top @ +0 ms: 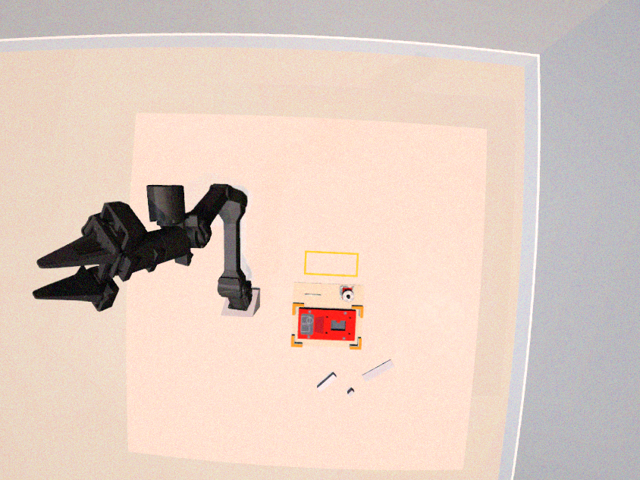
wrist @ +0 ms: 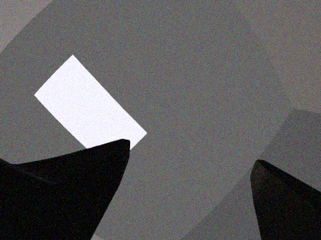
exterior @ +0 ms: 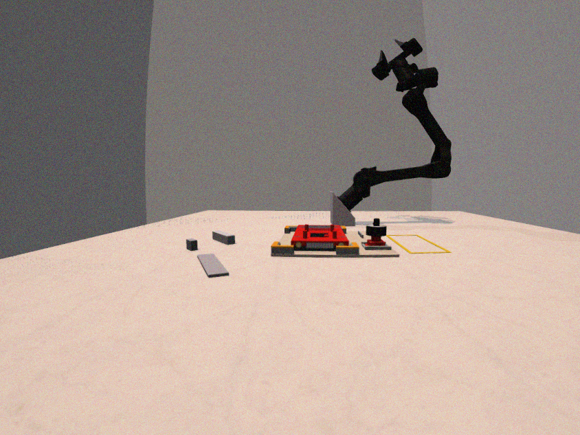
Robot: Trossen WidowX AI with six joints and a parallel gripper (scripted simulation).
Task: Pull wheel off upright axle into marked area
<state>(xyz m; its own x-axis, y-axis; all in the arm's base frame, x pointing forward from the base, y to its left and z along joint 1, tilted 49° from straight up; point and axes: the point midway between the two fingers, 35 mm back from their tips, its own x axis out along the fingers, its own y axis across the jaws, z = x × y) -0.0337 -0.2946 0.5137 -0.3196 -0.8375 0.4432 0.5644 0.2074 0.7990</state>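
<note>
Right now my gripper tip is 45 cm short of the wheel, 13 cm to the left of it and 61 cm above it. The rest, counted from my gripper tip: small cube (50 cm ahead, 49 cm to the right, 64 cm below); then grey mount (45 cm ahead, 14 cm to the right, 61 cm below); then flat strip (59 cm ahead, 41 cm to the right, 65 cm below).
</note>
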